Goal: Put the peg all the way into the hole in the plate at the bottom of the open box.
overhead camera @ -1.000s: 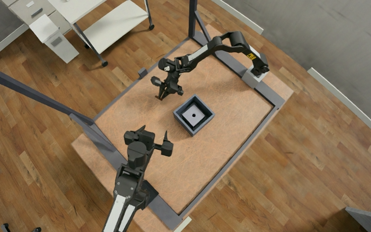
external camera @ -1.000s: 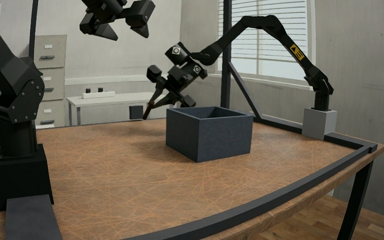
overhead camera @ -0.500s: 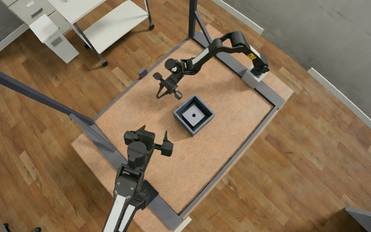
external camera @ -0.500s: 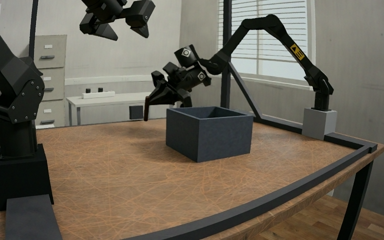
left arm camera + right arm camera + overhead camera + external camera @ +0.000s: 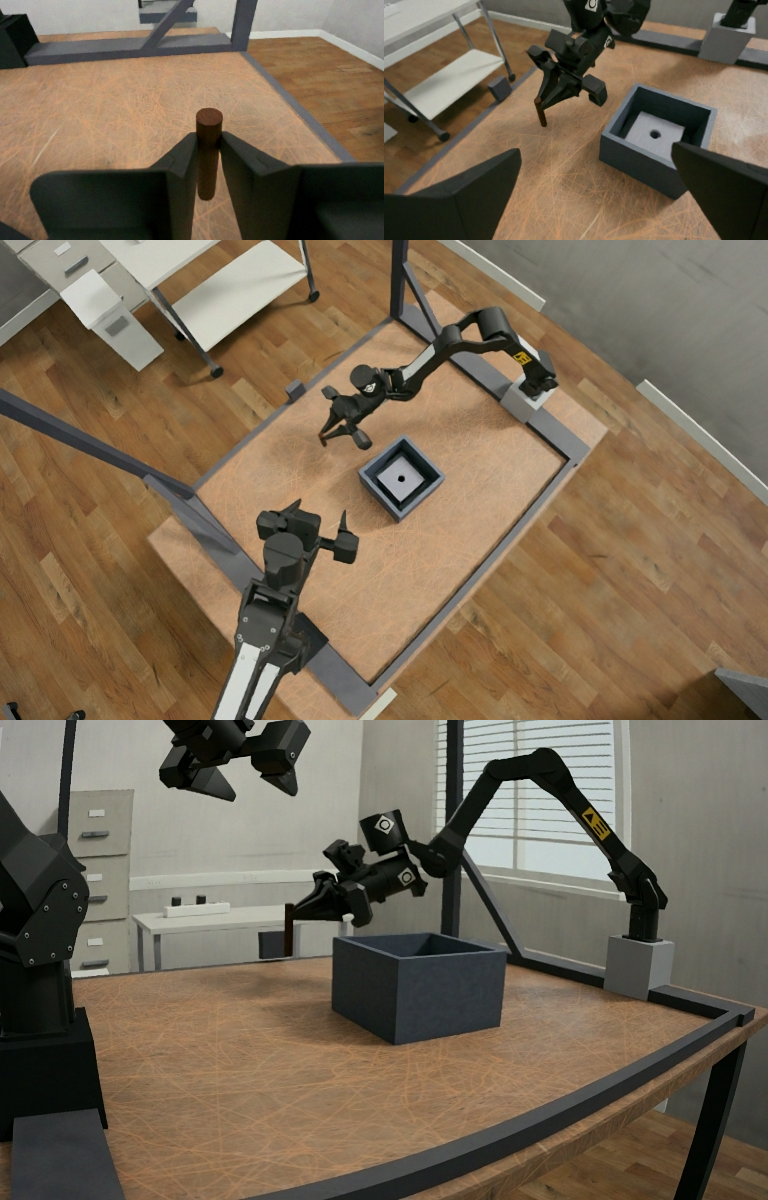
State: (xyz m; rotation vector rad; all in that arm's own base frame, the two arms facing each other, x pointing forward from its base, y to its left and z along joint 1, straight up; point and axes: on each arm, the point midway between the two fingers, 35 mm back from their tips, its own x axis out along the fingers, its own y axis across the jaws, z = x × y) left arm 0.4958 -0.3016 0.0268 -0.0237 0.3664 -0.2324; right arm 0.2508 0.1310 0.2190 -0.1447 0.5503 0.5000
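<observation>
My left gripper is now 21 cm short of the pale plate, 8 cm above it and 4 cm to the right of it. Also, from my left hand: dark box 21 cm ahead, 10 cm below, 4 cm to the left; brown peg 3 cm to the right, 3 cm below, 1 cm behind; dark frame rail 53 cm ahead, 11 cm below, 2 cm to the left.
</observation>
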